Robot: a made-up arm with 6 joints.
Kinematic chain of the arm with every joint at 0, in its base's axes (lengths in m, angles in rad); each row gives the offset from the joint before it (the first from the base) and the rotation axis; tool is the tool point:
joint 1: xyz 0 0 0.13 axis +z
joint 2: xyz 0 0.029 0 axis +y
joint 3: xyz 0 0 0.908 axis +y
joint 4: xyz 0 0 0.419 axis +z
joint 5: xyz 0 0 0 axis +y
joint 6: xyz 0 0 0.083 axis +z
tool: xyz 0 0 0
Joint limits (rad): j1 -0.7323..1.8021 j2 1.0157..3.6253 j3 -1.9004..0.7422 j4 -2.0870..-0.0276 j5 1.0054..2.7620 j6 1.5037..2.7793
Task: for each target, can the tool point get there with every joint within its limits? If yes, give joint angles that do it. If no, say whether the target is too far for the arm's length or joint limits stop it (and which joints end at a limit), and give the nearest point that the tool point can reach.
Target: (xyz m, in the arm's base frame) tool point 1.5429 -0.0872 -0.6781
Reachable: no: too far | nearest point 1.2183 -0.0689 -0.5081 | short by 0.367 m
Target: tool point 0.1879 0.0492 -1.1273
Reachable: yes | joints 0.4287 3.0238 -0.1459 -1.3964 2.2738 2.5977
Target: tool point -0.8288 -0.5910 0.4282
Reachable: no: joint limits stop it (at a limit: joint 2, joint 3, joint 4) | nearest point -0.6760 -0.4820 -0.7336 | short by 1.177 m
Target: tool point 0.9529 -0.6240 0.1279
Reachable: yes | joints -0.5384 1.9123 -1.2386 -1.1689 1.6517 2.5450
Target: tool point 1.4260 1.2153 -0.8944
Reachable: no: too far | nearest point 0.9196 0.7837 -0.5306 | short by 0.758 m
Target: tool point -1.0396 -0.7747 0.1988
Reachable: no: joint limits stop it (at a limit: joint 2, joint 3, joint 4) | nearest point -0.6836 -0.5094 -0.7405 | short by 1.039 m
